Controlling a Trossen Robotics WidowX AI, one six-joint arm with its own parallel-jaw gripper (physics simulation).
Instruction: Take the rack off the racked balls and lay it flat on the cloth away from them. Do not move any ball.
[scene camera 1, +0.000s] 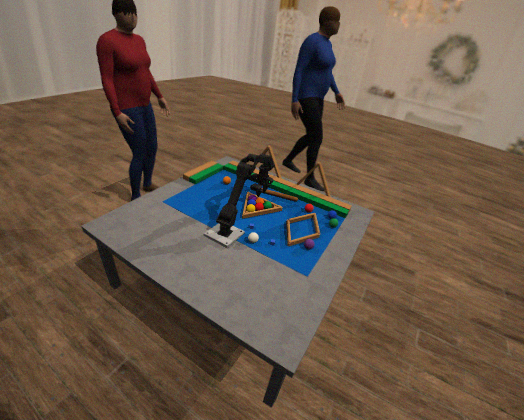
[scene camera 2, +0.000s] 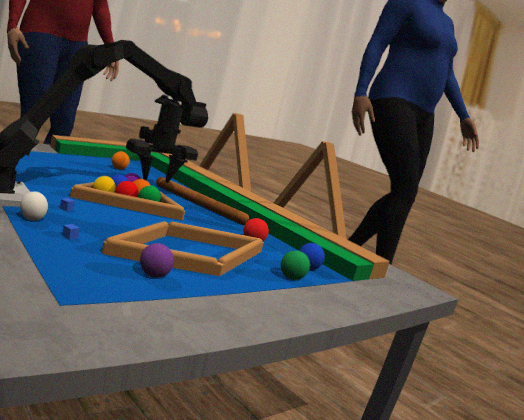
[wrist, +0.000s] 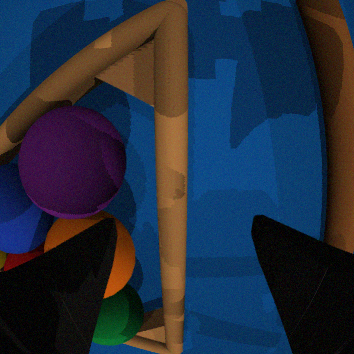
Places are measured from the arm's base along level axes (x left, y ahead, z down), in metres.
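Pixels of known places: gripper, fingertip midpoint: (scene camera 1: 260, 194) (scene camera 2: 155, 181) (wrist: 185, 226); arm's base, link origin: (scene camera 1: 225, 232).
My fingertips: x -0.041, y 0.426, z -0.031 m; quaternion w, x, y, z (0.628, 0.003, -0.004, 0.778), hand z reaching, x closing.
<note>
Ahead of a thing's pixels: the offset from my fingertips to its top centre. "spot": to the spot under its first point. Level surfaces: height alone.
The wooden triangle rack {dx +0.015, dy -0.060, dz +0.015 m} (scene camera 1: 262, 212) (scene camera 2: 130, 204) (wrist: 172, 145) lies flat on the blue cloth {dz +0.045 m} (scene camera 1: 300, 260) (scene camera 2: 75, 280) around racked balls: yellow {dx +0.002, dy -0.159, dz -0.011 m} (scene camera 1: 251, 208) (scene camera 2: 104, 184), red {dx -0.037, dy -0.116, dz -0.011 m} (scene camera 1: 259, 206) (scene camera 2: 127, 189), blue {spot: dx +0.019, dy -0.084, dz -0.003 m} (wrist: 17, 220), purple {dx +0.037, dy -0.050, dz -0.011 m} (wrist: 72, 162), orange {dx -0.019, dy -0.062, dz -0.011 m} (wrist: 125, 255) and green {dx -0.075, dy -0.074, dz -0.011 m} (wrist: 120, 317). My gripper (scene camera 1: 258, 193) (scene camera 2: 157, 179) (wrist: 185, 226) is open and empty, above the rack's long side next to the rod. In the wrist view that bar runs between the fingertips; the left finger overlaps the orange ball, the right finger appears over cloth. Fingertip height is hard to tell.
A brown rod {dx -0.055, dy +0.117, dz +0.016 m} (scene camera 1: 280, 195) (scene camera 2: 205, 201) (wrist: 340, 150) lies between rack and green cushion (scene camera 2: 300, 235). A diamond-shaped wooden frame {dx -0.336, dy -0.169, dz +0.015 m} (scene camera 1: 288, 232) (scene camera 2: 205, 234), a white ball {dx -0.118, dy -0.405, dz -0.011 m} (scene camera 1: 253, 237) (scene camera 2: 34, 206), a loose purple ball {dx -0.405, dy -0.310, dz -0.011 m} (scene camera 1: 309, 243) (scene camera 2: 157, 260), other loose balls and small blue cubes are on the cloth.
</note>
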